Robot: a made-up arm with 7 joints.
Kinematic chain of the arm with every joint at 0, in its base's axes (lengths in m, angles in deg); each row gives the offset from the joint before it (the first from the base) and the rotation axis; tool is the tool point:
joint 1: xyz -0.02 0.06 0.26 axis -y
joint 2: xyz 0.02 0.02 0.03 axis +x
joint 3: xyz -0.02 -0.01 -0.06 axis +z
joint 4: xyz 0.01 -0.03 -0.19 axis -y
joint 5: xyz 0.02 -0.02 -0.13 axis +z
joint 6: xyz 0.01 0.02 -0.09 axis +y
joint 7: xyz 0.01 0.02 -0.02 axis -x
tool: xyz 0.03 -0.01 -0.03
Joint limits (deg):
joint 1: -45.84..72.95
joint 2: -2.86..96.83
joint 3: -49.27..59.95
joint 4: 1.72..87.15
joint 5: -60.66..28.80
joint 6: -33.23..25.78
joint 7: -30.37..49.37
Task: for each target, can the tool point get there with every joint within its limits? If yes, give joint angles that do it. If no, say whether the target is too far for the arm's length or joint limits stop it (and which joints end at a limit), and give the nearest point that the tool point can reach.
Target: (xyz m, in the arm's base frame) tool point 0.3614 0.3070 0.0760
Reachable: yes | joints 51.87 44.32 -33.04 17.56 -33.46 4.08 42.62
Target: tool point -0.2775 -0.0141 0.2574
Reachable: no: joint limits stop it (at a limit: joint 1, joint 3, joint 4, joint 5, joint 6, joint 7) | nearest point -0.1557 -0.0493 0.0157 | short by 0.273 m
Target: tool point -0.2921 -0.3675 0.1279
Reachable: no: joint limits stop it (at a limit: joint 1, joint 2, joint 3, joint 5, joint 6) | nearest point -0.1711 -0.1933 -0.0004 | short by 0.248 m
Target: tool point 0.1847 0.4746 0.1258
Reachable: yes | joints -6.79 57.15 40.47 36.00 -39.51 -14.28 -12.67
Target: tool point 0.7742 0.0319 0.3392
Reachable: no: too far | nearest point 0.4810 0.0483 0.2718 | short by 0.301 m
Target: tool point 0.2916 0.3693 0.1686
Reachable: yes | joints 39.41 62.14 -27.60 36.67 11.80 -25.67 28.92
